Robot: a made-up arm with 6 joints.
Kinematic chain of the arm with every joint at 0, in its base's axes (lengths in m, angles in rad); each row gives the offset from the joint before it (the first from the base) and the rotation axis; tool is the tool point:
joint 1: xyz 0 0 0.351 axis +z
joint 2: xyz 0.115 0 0 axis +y
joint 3: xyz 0 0 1.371 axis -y
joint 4: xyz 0 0 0.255 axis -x
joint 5: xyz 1.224 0 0 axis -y
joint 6: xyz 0.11 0 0 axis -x
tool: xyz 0 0 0
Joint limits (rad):
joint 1: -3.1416..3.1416
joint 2: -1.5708..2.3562
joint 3: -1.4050..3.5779
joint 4: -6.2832..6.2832
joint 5: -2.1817..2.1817
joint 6: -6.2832..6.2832
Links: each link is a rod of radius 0.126 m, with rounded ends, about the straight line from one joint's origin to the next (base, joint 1, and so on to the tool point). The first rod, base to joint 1, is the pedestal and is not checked.
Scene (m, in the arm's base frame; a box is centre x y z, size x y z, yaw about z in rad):
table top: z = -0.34
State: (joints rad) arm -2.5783 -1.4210 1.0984 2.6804 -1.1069 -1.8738
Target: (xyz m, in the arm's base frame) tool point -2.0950 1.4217 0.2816
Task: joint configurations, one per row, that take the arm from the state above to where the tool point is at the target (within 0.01 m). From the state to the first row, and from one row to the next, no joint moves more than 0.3 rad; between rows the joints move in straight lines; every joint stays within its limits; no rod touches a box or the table.
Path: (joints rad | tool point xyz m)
1: -2.2983 -1.4315 1.1571 2.6677 -1.1479 -1.8738 | 1.6307 1.9002 0.9150
2: -2.0184 -1.4420 1.2159 2.6549 -1.1890 -1.8738 | 1.0498 2.2970 0.8098
3: -1.7384 -1.4526 1.2746 2.6422 -1.2300 -1.8738 | 0.3747 2.5125 0.7036
4: -1.4585 -1.4631 1.3333 2.6295 -1.2711 -1.8738 | -0.3367 2.5259 0.5974
5: -1.1785 -1.4736 1.3920 2.6168 -1.3121 -1.8738 | -1.0237 2.3349 0.4914
6: -0.8986 -1.4841 1.4508 2.6040 -1.3531 -1.8738 | -1.6268 1.9558 0.3859
7: -0.6186 -1.4947 1.5095 2.5913 -1.3942 -1.8738 | -2.0950 1.4217 0.2815

